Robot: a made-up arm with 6 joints.
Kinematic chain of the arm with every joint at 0, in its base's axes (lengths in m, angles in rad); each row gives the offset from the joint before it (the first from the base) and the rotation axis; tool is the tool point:
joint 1: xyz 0 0 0.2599 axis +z
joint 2: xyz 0 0 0 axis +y
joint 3: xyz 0 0 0.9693 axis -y
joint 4: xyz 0 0 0 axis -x
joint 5: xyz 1.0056 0 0 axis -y
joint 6: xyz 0 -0.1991 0 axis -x
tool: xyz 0 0 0
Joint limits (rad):
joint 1: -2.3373..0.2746
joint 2: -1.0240..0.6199
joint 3: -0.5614..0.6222
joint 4: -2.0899..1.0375
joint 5: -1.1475..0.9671
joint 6: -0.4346..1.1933
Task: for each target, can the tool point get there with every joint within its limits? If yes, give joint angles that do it. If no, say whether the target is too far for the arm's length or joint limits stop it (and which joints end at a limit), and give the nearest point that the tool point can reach.
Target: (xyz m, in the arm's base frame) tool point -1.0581 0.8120 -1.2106
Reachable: no: joint limits stop it (at a limit: joint 1, joint 2, joint 3) | nearest point -0.6728 -0.4892 0.0669 | short by 1.864 m
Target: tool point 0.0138 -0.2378 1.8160
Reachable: yes | joints -0.5265 -0.5890 0.2652 -0.0626 0.7728 0.4710
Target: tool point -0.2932 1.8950 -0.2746
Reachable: no: joint limits stop it (at a limit: joint 1, joint 2, joint 3, joint 4) | nearest point 0.7288 0.3079 0.0529 | short by 1.916 m
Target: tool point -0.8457 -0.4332 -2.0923
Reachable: no: too far | nearest point -0.5822 -0.5099 0.0472 | short by 2.157 m
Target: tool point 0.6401 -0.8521 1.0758
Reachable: yes | joints -0.7400 0.0546 -0.1209 0.1210 0.4495 0.0617
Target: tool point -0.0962 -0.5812 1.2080
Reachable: yes | joints -1.4453 -0.4746 -0.2840 -0.5647 -0.4690 0.0019
